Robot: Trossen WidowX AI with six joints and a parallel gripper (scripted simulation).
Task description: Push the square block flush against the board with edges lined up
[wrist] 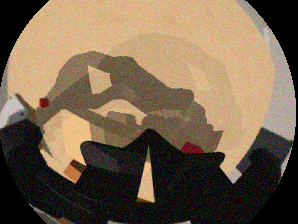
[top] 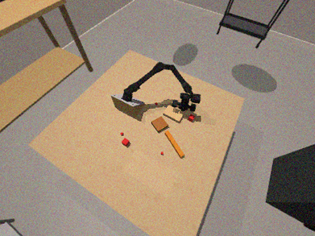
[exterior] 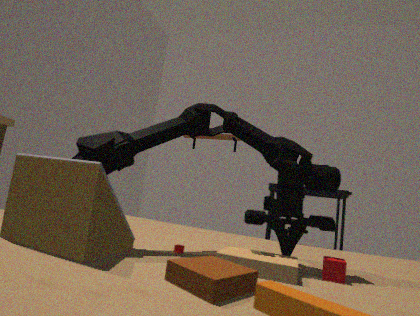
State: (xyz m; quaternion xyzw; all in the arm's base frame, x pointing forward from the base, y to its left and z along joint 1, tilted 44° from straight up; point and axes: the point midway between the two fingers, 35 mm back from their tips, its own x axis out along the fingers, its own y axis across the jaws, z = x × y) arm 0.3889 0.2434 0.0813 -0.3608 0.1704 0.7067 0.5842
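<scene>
My gripper tip is 5 cm past the pale flat slab and 6 cm to the left of it. The rest, counted from my gripper tip: brown square block (9 cm behind, 21 cm to the right); then orange board (9 cm ahead, 29 cm to the right).
</scene>
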